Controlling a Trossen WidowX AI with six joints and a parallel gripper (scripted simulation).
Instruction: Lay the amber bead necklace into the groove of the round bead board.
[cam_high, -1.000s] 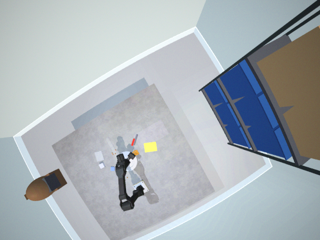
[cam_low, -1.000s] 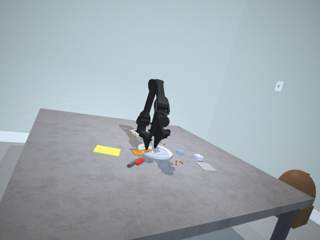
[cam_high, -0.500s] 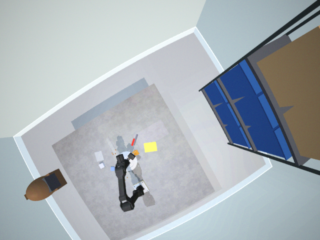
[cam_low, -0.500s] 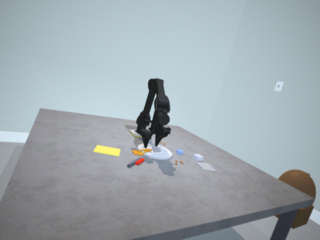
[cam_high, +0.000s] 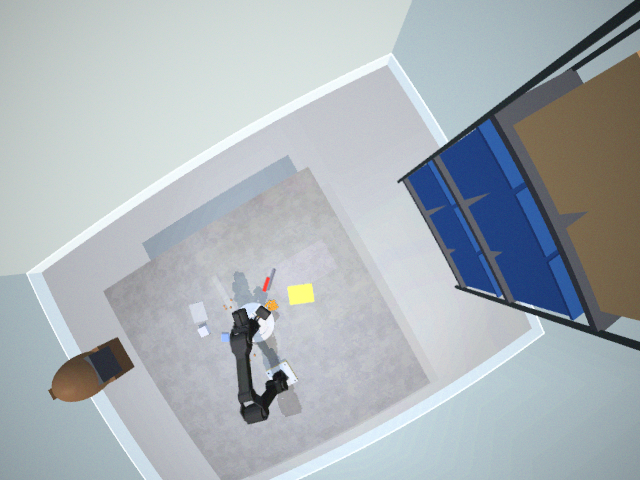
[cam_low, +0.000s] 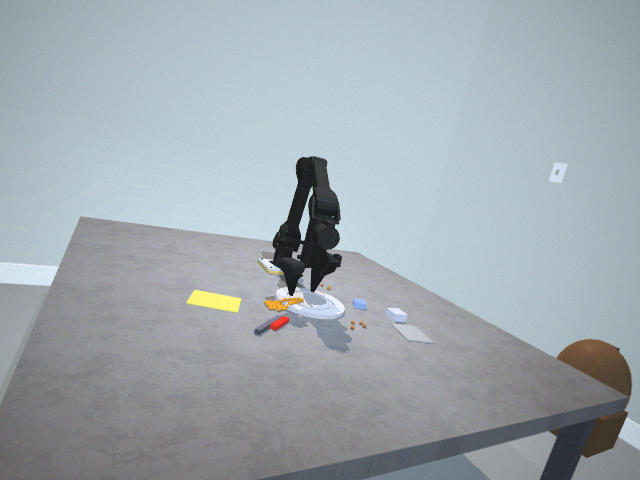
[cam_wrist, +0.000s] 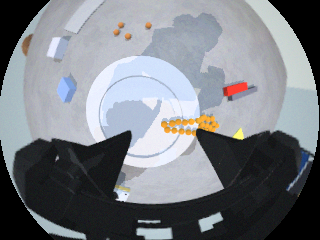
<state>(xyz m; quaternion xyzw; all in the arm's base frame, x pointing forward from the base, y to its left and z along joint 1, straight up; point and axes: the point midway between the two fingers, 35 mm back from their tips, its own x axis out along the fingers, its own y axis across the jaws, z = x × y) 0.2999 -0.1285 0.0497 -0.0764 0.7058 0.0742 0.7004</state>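
Right now my gripper tip is 40 mm to the right of the round white bead board and 20 mm above it. Round my gripper tip: yellow sheet 230 mm to the right, 50 mm behind, 30 mm below; then blue block 210 mm to the left, 30 mm ahead, 20 mm below; then grey tool 150 mm to the right, 100 mm ahead, 30 mm below.
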